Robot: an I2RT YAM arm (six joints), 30 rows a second.
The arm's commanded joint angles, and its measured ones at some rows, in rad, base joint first. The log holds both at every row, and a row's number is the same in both.
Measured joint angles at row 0:
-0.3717 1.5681 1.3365 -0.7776 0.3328 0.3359
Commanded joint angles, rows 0 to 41:
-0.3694 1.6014 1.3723 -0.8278 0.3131 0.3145
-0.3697 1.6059 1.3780 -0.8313 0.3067 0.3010
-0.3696 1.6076 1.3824 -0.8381 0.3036 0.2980
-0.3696 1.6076 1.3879 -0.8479 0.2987 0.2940
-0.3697 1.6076 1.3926 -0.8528 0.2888 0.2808
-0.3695 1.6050 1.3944 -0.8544 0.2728 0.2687
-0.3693 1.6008 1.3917 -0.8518 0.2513 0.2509
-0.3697 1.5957 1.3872 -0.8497 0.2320 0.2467
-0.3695 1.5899 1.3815 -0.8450 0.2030 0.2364
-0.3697 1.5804 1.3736 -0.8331 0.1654 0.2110
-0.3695 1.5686 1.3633 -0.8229 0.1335 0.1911
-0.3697 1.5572 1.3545 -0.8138 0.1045 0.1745
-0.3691 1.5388 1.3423 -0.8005 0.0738 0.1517
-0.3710 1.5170 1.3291 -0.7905 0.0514 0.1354
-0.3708 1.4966 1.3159 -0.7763 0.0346 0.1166
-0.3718 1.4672 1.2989 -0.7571 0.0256 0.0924
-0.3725 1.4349 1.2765 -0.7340 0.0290 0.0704
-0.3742 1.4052 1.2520 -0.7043 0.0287 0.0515
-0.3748 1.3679 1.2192 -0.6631 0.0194 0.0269
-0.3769 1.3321 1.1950 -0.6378 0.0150 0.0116
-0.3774 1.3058 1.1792 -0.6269 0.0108 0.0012
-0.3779 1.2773 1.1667 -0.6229 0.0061 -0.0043
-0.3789 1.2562 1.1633 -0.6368 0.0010 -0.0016
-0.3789 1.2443 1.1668 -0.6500 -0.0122 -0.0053
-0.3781 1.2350 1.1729 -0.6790 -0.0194 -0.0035
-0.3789 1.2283 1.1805 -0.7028 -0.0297 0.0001
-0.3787 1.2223 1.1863 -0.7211 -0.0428 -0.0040
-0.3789 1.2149 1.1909 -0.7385 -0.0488 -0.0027
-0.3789 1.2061 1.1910 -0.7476 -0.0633 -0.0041
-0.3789 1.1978 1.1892 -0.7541 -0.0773 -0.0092
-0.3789 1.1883 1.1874 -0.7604 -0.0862 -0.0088
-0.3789 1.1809 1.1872 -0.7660 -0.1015 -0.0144
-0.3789 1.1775 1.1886 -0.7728 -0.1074 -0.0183
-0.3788 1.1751 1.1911 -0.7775 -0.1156 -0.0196
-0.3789 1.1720 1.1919 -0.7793 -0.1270 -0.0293
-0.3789 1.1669 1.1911 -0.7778 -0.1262 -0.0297
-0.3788 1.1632 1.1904 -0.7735 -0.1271 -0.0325
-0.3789 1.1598 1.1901 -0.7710 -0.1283 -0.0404
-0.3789 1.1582 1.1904 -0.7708 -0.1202 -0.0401
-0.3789 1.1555 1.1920 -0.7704 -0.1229 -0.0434
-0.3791 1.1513 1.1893 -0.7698 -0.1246 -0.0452
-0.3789 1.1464 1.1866 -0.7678 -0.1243 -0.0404
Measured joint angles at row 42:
-0.3779 1.1893 1.1561 -0.8009 -0.0994 -0.0116
